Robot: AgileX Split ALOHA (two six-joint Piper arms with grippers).
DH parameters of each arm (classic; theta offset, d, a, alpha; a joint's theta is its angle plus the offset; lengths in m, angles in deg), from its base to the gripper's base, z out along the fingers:
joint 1: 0 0.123 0 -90
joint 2: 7.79 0 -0.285 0
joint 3: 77.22 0 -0.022 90
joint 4: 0 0.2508 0 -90
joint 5: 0 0 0.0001 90
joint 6: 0 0.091 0 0
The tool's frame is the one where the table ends.
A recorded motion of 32 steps. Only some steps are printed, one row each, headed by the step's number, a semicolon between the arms.
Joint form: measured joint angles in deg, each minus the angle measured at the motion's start. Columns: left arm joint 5, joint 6, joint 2, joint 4, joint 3, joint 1; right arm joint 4, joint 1, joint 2, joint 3, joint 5, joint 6.
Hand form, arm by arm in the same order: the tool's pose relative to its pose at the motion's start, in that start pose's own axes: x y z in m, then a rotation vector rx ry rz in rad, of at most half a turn. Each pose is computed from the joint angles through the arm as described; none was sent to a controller.
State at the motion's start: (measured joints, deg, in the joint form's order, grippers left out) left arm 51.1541 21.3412 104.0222 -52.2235 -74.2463 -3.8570; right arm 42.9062 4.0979 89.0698 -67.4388 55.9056 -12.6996
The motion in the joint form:
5: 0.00 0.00 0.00 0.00 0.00 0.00; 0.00 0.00 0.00 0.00 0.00 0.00
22: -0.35 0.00 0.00 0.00 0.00 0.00; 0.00 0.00 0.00 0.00 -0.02 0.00
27: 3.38 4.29 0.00 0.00 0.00 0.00; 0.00 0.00 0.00 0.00 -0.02 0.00
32: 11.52 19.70 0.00 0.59 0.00 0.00; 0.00 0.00 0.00 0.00 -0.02 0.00
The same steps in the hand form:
5: 0.0000 0.0000 0.0000 0.0000 0.0000 0.0000; 0.0000 0.0000 0.0000 0.0000 0.0000 0.0000
22: -0.0005 0.0002 0.0000 -0.0022 -0.0057 0.0000; 0.0000 0.0000 0.0000 0.0001 -0.0003 0.0000
27: 0.0050 -0.0020 -0.0002 0.0235 0.0541 0.0749; 0.0000 0.0000 0.0000 0.0001 -0.0003 0.0000
32: 0.0172 -0.0058 -0.0019 0.0972 0.1774 0.3483; 0.0000 0.0000 0.0000 0.0001 -0.0003 0.0000

